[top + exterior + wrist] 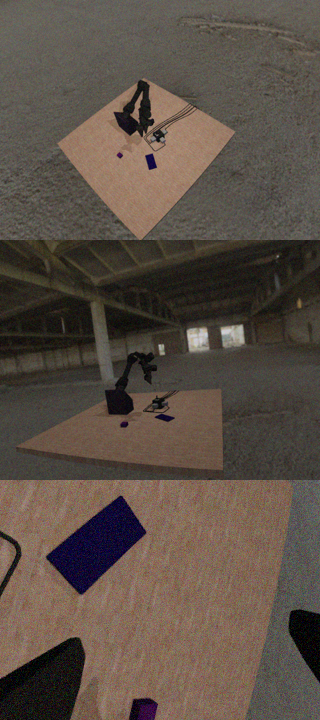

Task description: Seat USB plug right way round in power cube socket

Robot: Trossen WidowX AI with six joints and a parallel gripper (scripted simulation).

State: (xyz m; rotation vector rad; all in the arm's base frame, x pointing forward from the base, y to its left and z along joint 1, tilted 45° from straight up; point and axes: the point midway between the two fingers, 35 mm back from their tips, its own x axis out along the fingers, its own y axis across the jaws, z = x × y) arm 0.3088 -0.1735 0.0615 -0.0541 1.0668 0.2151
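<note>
Right now the USB socket is 20 cm below my gripper tip, 16 cm to the left of it and 2 cm behind it. The rest, counted from my gripper tip: flat blue slab: 27 cm below, 8 cm ahead, 6 cm to the right; small purple block: 26 cm below, 19 cm to the right, 19 cm behind.
</note>
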